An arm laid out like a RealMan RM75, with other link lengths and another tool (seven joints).
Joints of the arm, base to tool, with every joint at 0 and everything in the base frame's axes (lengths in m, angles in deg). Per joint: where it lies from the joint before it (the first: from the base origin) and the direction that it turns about. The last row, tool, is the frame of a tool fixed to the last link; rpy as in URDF.
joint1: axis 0 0 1 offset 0 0 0.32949
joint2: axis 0 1 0 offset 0 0 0
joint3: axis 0 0 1 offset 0 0 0.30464
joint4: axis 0 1 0 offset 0 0 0
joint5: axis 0 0 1 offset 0 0 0.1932
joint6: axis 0 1 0 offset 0 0 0
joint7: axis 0 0 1 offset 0 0 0.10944
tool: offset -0.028 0.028 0.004 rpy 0 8.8 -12.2
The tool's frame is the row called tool.
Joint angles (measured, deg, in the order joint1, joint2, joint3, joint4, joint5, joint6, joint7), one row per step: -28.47 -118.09 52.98 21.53 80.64 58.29 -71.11; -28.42 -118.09 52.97 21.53 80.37 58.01 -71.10; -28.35 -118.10 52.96 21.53 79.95 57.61 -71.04; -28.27 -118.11 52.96 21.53 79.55 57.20 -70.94; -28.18 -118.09 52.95 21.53 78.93 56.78 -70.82; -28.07 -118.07 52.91 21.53 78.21 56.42 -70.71; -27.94 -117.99 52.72 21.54 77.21 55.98 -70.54; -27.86 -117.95 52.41 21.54 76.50 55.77 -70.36; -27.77 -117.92 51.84 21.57 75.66 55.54 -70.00
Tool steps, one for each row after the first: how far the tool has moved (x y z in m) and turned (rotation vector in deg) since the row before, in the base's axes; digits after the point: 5 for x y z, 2 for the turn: -0.00053 0.00033 0.00031 0.28 -0.03 0.33; -0.00070 0.00049 0.00039 0.42 -0.04 0.45; -0.00083 0.00040 0.00034 0.40 0.02 0.44; -0.00086 0.00070 0.00084 0.58 -0.10 0.50; -0.00079 0.00068 0.00101 0.65 -0.22 0.52; -0.00120 0.00130 0.00213 1.02 -0.33 0.71; -0.00070 0.00103 0.00171 0.83 -0.33 0.46; -0.00091 0.00146 0.00238 1.17 -0.37 0.52
